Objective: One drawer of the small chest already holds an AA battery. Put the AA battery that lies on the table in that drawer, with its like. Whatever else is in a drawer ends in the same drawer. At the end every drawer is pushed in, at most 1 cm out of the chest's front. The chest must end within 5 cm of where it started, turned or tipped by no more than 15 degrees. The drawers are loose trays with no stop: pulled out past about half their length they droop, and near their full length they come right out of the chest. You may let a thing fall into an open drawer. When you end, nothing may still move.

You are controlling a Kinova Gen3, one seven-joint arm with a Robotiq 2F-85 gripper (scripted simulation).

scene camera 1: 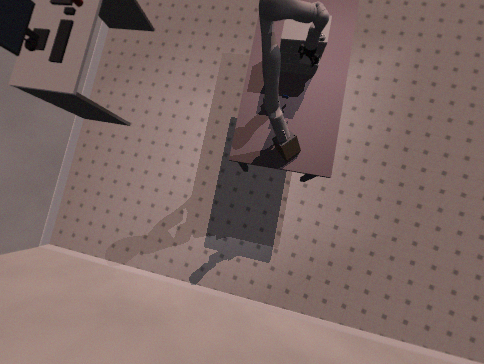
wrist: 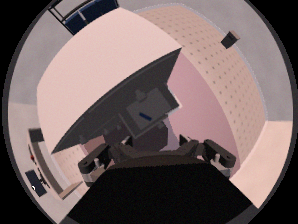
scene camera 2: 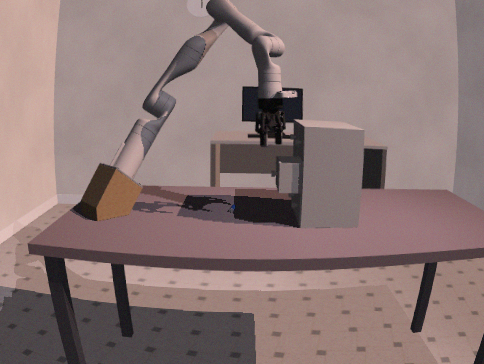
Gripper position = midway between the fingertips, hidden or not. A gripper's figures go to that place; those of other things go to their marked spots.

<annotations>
My gripper point(wrist: 155, 140) is 16 cm from the lens. A grey chest point(wrist: 112, 49) is 12 cm from the lens. A drawer point(wrist: 86, 125) is 16 cm from the lens. A drawer point(wrist: 135, 88): 13 cm from the lens.
</annotations>
